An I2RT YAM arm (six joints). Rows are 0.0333 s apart.
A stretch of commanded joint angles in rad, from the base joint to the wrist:
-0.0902 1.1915 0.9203 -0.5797 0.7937 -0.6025
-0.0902 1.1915 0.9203 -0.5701 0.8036 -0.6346
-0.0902 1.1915 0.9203 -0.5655 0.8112 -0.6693
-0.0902 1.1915 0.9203 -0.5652 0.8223 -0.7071
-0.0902 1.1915 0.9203 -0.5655 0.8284 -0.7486
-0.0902 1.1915 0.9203 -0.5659 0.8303 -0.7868
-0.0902 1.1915 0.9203 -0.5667 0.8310 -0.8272
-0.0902 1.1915 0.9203 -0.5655 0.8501 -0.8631
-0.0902 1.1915 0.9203 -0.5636 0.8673 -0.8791
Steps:
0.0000 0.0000 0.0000 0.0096 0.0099 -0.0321
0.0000 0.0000 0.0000 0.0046 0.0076 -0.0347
0.0000 0.0000 0.0000 0.0003 0.0111 -0.0378
0.0000 0.0000 0.0000 -0.0003 0.0061 -0.0415
0.0000 0.0000 0.0000 -0.0004 0.0019 -0.0382
0.0000 0.0000 0.0000 -0.0008 0.0007 -0.0404
0.0000 0.0000 0.0000 0.0012 0.0191 -0.0359
0.0000 0.0000 0.0000 0.0019 0.0172 -0.0160

